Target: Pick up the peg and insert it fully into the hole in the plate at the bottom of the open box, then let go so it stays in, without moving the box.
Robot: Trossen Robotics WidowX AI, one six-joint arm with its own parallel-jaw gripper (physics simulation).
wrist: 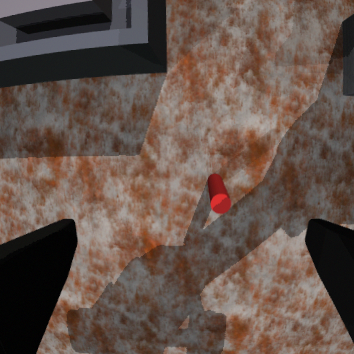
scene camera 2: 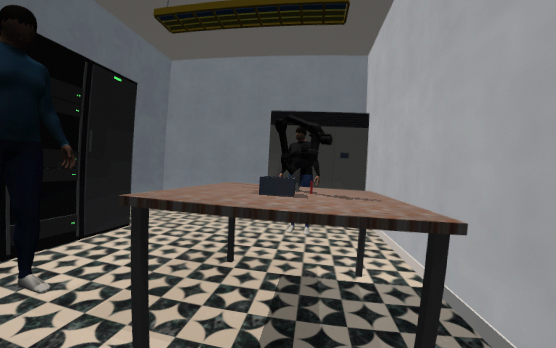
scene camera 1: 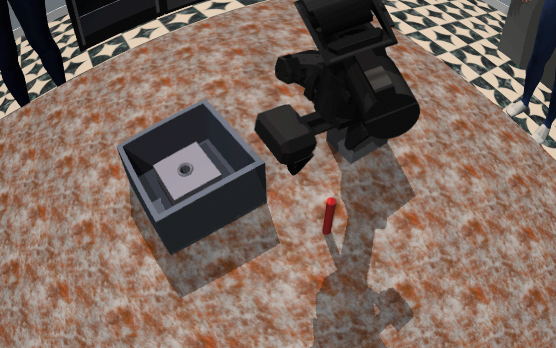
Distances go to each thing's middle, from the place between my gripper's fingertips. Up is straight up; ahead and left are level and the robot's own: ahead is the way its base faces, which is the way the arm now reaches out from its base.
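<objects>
Dark grey box (scene camera 1: 242, 189): 120 mm below my hand, 100 mm ahead of it, 190 mm to the right of it.
</objects>
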